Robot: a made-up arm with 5 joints.
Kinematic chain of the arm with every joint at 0, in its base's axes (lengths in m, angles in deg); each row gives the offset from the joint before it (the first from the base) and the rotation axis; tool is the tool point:
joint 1: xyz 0 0 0.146 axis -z
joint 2: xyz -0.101 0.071 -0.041 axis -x
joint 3: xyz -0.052 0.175 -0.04 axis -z
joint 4: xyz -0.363 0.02 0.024 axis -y
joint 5: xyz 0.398 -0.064 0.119 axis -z
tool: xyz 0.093 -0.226 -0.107
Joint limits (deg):
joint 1: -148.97..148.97
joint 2: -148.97..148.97
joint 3: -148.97..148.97
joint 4: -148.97..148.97
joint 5: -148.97..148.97
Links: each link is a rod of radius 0.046 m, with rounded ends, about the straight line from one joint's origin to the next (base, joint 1, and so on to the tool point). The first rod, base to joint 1, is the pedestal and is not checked.
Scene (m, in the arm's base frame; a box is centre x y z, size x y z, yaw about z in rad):
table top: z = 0
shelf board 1: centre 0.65 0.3 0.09 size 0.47 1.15 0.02 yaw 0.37
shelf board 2: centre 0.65 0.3 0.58 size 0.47 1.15 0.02 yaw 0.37
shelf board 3: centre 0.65 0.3 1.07 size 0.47 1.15 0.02 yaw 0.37
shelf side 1: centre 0.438 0.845 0.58 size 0.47 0.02 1 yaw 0.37
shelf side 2: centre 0.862 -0.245 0.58 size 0.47 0.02 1 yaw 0.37
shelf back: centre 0.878 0.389 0.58 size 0.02 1.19 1 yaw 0.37
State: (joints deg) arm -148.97 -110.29 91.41 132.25 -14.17
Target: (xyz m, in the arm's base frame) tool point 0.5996 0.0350 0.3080
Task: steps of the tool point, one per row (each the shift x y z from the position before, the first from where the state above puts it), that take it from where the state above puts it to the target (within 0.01 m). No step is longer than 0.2 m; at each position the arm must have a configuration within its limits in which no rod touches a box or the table.
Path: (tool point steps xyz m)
1: -0.0668 -0.0993 0.0207
2: -0.0663 -0.1041 -0.0099
3: -0.0617 -0.1027 -0.0408
4: -0.0539 -0.0952 -0.0701
5: -0.0432 -0.0815 -0.0960
6: 0.0520 0.0822 -0.1540
7: -0.0038 0.0310 -0.1768
8: 0.0757 0.0174 0.0142
9: 0.0713 0.0273 0.0006
10: 0.0645 0.0373 -0.0148

